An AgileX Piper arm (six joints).
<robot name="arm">
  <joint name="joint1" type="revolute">
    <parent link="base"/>
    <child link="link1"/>
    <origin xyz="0 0 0.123" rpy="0 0 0"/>
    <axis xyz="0 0 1"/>
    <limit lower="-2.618" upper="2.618"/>
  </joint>
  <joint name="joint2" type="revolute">
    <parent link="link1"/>
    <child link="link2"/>
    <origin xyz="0 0 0" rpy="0 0 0"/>
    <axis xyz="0 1 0"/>
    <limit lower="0" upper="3.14"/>
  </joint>
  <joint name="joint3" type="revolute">
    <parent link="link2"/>
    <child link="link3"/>
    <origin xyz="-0.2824 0 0.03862" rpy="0 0 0"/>
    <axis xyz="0 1 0"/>
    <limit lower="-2.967" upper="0"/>
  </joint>
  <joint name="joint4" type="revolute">
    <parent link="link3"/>
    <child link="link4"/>
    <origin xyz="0.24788 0 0.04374" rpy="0 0 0"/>
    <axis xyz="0.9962 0 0.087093"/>
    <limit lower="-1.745" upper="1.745"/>
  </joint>
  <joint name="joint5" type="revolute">
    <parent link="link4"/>
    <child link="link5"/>
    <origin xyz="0 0 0" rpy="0 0 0"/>
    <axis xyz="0 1 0"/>
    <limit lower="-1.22" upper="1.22"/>
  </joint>
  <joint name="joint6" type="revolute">
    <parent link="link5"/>
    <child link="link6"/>
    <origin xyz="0.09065 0 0.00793" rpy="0 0 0"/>
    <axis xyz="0.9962 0 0.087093"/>
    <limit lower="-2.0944" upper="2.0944"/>
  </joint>
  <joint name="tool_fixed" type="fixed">
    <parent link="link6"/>
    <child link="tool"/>
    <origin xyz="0 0 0" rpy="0 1.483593 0"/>
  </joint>
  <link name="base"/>
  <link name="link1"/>
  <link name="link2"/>
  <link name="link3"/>
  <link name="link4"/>
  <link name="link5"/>
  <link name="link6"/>
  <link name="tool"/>
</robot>
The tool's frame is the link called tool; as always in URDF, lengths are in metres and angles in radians.
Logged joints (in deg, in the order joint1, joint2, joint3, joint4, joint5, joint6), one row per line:
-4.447 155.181 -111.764 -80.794 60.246 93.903
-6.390 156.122 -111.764 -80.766 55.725 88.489
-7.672 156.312 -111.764 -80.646 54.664 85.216
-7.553 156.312 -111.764 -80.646 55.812 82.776
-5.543 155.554 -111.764 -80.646 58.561 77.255
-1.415 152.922 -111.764 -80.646 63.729 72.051
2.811 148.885 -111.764 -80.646 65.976 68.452
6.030 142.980 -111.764 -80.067 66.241 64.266
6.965 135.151 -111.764 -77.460 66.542 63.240
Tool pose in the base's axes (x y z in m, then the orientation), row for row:
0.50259 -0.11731 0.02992 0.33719 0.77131 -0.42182 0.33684
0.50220 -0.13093 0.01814 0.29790 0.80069 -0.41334 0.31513
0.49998 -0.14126 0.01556 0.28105 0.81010 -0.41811 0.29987
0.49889 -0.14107 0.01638 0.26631 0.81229 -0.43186 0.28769
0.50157 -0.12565 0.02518 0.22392 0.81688 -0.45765 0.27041
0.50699 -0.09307 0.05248 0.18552 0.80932 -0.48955 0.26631
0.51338 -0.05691 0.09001 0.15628 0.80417 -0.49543 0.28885
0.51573 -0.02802 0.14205 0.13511 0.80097 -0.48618 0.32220
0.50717 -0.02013 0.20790 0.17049 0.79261 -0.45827 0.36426
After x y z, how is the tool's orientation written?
As a quaternion, x y z w.
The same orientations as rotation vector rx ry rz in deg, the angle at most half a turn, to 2 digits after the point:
50.36 115.20 -63.00
44.97 120.87 -62.40
42.75 123.22 -63.59
40.75 124.30 -66.09
34.57 126.10 -70.65
28.70 125.20 -75.73
23.90 122.99 -75.77
20.32 120.49 -73.14
25.13 116.83 -67.55

